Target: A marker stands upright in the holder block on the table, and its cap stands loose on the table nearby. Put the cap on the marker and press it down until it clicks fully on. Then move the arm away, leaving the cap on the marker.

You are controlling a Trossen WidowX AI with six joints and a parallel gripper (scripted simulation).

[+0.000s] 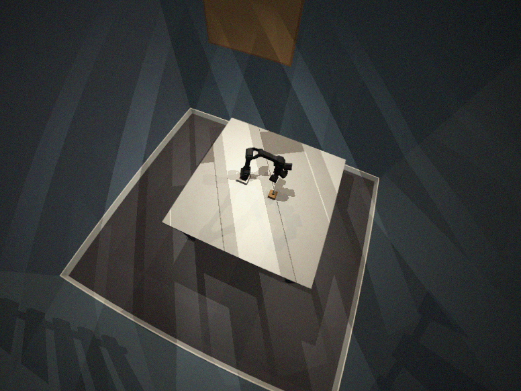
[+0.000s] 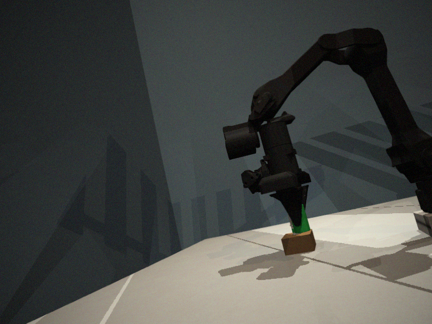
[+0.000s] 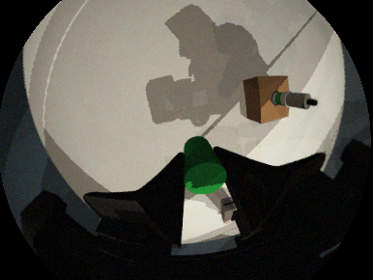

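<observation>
The brown holder block lies 40 mm ahead of my gripper tip, 140 mm to the right of it and 60 mm below it. The rest, counted from my gripper tip: green cap: 10 mm above.
</observation>
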